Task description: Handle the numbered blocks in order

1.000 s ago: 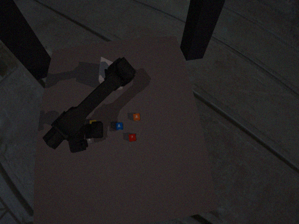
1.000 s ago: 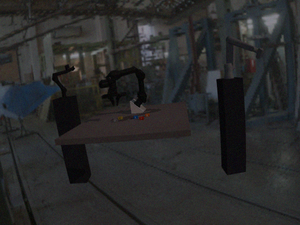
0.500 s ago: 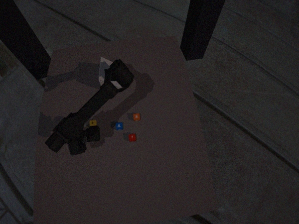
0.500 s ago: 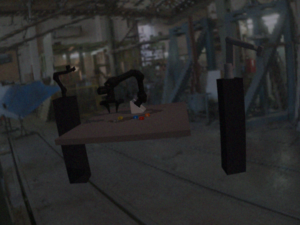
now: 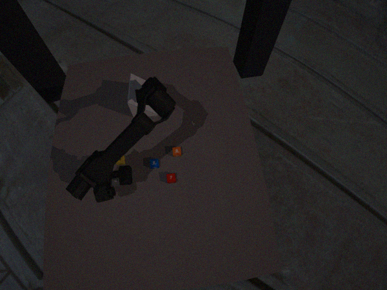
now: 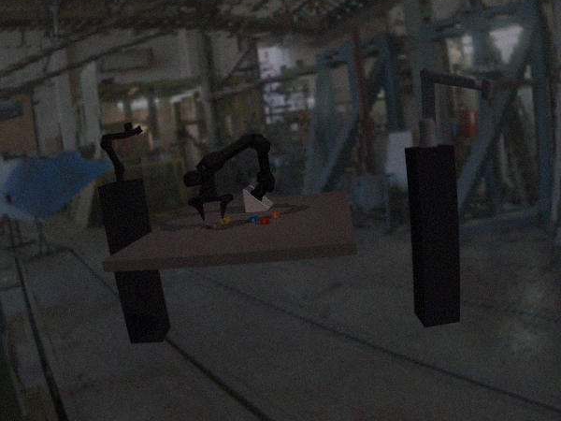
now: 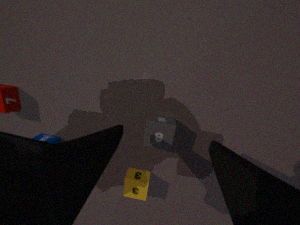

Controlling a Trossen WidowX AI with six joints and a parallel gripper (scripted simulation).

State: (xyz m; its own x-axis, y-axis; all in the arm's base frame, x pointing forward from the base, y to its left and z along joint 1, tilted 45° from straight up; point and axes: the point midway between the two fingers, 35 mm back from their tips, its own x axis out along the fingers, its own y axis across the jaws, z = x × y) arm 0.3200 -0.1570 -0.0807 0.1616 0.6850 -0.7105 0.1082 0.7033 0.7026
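Right now my gripper tip is 10 mm past the grey block, 10 mm to the right of it and 30 mm above it. The rest, counted from my gripper tip: red block 20 mm ahead, 220 mm to the left, 30 mm below; blue block 50 mm behind, 170 mm to the left, 30 mm below; yellow block 90 mm behind, 30 mm to the left, 30 mm below.
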